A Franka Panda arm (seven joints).
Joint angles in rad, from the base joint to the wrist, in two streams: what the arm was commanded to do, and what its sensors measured. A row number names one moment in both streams.
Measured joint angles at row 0:
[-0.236, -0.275, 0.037, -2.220, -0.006, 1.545, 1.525]
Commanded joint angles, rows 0 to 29:
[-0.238, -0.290, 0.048, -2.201, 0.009, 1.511, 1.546]
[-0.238, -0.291, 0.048, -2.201, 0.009, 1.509, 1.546]
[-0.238, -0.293, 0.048, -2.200, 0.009, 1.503, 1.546]
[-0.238, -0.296, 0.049, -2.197, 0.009, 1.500, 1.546]
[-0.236, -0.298, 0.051, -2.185, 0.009, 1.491, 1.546]
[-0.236, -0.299, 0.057, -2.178, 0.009, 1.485, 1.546]
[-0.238, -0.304, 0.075, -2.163, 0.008, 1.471, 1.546]
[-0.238, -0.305, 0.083, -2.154, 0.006, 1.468, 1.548]
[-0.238, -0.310, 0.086, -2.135, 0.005, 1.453, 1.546]
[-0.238, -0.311, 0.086, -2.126, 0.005, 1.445, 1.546]
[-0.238, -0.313, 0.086, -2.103, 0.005, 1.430, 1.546]
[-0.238, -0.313, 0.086, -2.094, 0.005, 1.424, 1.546]
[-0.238, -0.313, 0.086, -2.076, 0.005, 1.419, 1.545]
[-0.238, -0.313, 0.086, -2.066, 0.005, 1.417, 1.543]
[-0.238, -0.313, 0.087, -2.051, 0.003, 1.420, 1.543]
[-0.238, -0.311, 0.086, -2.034, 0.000, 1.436, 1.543]
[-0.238, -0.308, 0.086, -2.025, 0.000, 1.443, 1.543]
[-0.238, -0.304, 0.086, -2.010, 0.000, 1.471, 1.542]
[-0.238, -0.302, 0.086, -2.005, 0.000, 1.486, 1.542]
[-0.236, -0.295, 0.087, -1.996, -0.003, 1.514, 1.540]
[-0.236, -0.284, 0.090, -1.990, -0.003, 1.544, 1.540]
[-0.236, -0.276, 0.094, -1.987, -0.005, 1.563, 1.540]
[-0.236, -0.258, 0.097, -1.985, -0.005, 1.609, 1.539]
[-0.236, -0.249, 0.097, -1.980, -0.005, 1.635, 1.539]
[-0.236, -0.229, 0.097, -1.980, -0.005, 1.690, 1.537]
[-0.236, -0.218, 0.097, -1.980, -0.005, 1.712, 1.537]
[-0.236, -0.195, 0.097, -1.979, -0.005, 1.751, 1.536]
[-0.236, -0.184, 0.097, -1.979, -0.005, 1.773, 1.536]
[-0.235, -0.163, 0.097, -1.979, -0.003, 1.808, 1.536]
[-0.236, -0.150, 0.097, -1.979, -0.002, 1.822, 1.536]
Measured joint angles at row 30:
[-0.232, -0.231, 0.087, -2.010, -0.006, 1.746, 1.527]
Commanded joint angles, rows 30 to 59:
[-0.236, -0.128, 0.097, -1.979, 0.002, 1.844, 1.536]
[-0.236, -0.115, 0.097, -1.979, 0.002, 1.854, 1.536]
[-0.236, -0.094, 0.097, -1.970, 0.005, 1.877, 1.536]
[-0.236, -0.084, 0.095, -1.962, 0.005, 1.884, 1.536]
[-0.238, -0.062, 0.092, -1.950, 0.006, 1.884, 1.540]
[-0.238, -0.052, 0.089, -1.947, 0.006, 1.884, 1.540]
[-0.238, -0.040, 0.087, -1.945, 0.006, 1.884, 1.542]
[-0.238, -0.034, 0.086, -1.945, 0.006, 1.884, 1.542]
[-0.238, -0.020, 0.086, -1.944, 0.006, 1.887, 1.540]
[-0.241, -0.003, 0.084, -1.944, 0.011, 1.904, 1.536]
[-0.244, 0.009, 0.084, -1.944, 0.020, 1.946, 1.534]
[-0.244, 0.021, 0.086, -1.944, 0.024, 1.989, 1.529]
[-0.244, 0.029, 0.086, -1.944, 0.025, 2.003, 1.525]
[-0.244, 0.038, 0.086, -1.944, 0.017, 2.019, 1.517]
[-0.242, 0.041, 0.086, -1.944, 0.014, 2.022, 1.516]
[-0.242, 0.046, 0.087, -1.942, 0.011, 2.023, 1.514]
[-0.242, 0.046, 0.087, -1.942, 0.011, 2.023, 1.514]
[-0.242, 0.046, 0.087, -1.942, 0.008, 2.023, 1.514]
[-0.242, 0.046, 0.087, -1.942, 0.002, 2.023, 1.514]
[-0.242, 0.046, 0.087, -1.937, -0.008, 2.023, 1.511]
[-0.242, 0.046, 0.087, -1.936, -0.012, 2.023, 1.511]
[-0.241, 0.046, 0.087, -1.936, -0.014, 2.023, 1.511]
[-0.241, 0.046, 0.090, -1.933, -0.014, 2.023, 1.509]
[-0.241, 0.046, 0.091, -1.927, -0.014, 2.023, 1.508]
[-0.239, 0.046, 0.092, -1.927, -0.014, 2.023, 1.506]
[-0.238, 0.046, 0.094, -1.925, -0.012, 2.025, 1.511]
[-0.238, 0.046, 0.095, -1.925, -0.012, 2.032, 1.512]
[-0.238, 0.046, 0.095, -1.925, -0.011, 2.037, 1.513]
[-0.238, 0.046, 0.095, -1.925, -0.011, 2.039, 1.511]
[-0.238, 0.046, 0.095, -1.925, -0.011, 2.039, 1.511]
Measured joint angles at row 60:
[-0.236, 0.042, 0.087, -1.937, -0.002, 2.024, 1.517]
